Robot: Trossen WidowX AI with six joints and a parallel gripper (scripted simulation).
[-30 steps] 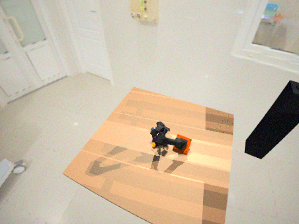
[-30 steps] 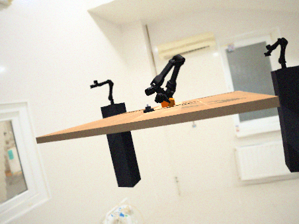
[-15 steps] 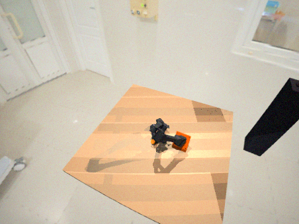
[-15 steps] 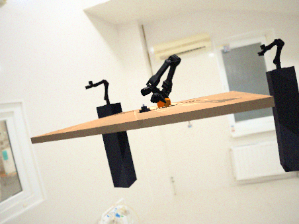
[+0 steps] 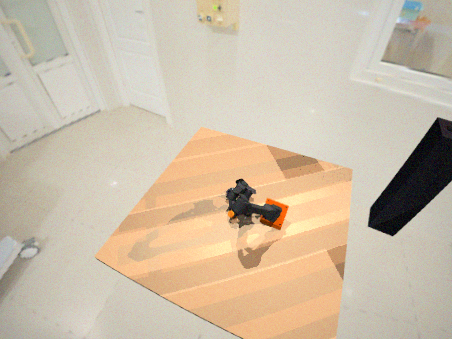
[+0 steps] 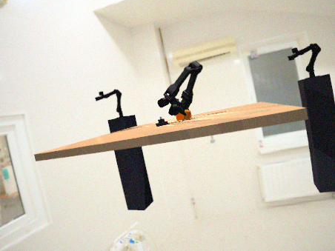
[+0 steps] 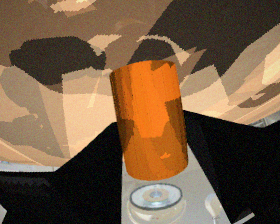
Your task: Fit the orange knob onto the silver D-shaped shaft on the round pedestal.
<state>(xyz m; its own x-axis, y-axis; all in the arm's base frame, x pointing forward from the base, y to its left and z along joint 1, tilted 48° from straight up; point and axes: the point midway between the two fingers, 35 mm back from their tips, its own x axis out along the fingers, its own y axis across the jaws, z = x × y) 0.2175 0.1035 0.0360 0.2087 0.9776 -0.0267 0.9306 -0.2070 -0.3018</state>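
My gripper tip is now 10 mm below the orange knob. From my gripper tip the other things lie so: dark round pedestal: 80 mm ahead, 170 mm to the right.
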